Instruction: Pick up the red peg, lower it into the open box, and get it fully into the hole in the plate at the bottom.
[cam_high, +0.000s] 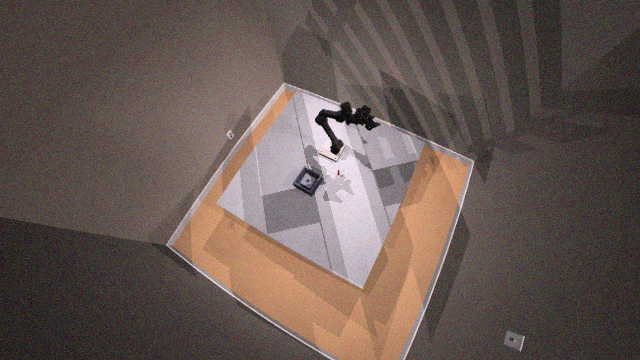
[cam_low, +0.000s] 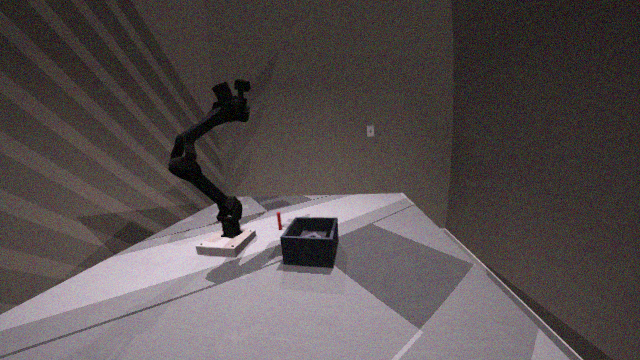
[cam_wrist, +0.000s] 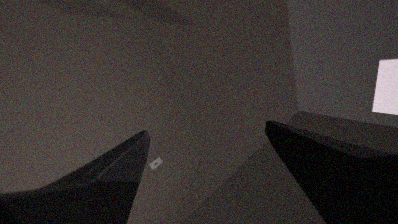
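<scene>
The red peg lies 58 cm below my gripper tip, 17 cm ahead of it and 13 cm to the right of it. The rest, counted from my gripper tip: pale plate 57 cm below, 38 cm ahead, 27 cm to the right; then dark box 59 cm below, 38 cm ahead, 27 cm to the right.
</scene>
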